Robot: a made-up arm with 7 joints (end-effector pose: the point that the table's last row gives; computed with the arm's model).
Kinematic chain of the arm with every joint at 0, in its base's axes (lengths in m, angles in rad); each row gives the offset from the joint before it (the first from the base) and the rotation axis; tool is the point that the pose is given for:
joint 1: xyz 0 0 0.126 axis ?
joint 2: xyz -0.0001 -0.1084 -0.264 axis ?
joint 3: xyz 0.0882 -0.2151 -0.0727 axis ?
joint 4: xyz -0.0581 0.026 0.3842 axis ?
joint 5: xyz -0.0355 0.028 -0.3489 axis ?
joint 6: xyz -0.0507 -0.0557 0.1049 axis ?
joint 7: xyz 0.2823 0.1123 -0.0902 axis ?
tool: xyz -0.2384 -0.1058 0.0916
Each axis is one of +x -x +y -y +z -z.
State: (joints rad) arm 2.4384 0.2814 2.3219 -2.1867 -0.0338 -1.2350 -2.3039
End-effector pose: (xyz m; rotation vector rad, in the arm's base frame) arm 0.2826 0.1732 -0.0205 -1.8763 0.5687 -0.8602
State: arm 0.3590 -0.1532 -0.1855 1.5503 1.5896 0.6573 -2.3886
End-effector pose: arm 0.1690 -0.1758 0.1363 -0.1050 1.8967 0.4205
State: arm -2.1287 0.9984 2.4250 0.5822 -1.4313 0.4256 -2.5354
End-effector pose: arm -0.1962 -0.0762 0.5361 -0.1664 -0.2512 3.0649
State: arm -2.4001 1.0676 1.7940 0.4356 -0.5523 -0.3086 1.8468
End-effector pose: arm -0.1086 -0.3144 0.4329 -0.1540 2.4560 -0.7042
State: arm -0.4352 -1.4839 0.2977 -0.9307 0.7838 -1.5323 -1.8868
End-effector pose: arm 0.1868 -0.1907 -0.6471 -2.6326 1.0051 0.2570
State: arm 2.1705 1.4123 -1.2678 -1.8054 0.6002 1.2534 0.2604
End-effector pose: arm -0.0022 0.1927 -0.2070 1.0555 1.7103 1.9628
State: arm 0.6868 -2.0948 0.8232 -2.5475 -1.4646 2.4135 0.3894
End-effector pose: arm -0.4906 -0.4126 -0.3870 -1.0392 -2.2122 0.9943
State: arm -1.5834 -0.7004 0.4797 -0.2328 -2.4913 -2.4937 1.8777
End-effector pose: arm 0.1739 -0.2564 0.3582 -1.5425 -2.0253 1.5761
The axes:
joint 1: +y
joint 2: -x
joint 3: -z
joint 4: +x
joint 5: -z
joint 6: +x
joint 7: +x

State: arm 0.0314 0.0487 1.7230 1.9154 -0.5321 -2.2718 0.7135
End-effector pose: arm 0.2978 -0.2946 0.1657 -0.2586 -0.7172 -1.7231
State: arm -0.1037 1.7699 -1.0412 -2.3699 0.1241 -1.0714 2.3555
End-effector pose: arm 0.1762 0.7176 0.1332 -2.4659 0.3927 1.3592
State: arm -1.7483 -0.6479 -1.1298 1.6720 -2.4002 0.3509 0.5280
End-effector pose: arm 0.0510 -0.4498 -0.1010 0.7426 -0.3624 -1.6542
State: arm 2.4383 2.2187 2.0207 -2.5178 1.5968 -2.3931 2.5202
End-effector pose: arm -0.5687 0.1124 0.5415 1.2407 2.5293 -0.8128
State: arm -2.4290 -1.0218 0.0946 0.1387 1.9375 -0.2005 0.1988
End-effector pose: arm 0.2391 -0.2006 0.3176 1.7942 -0.5803 0.0611
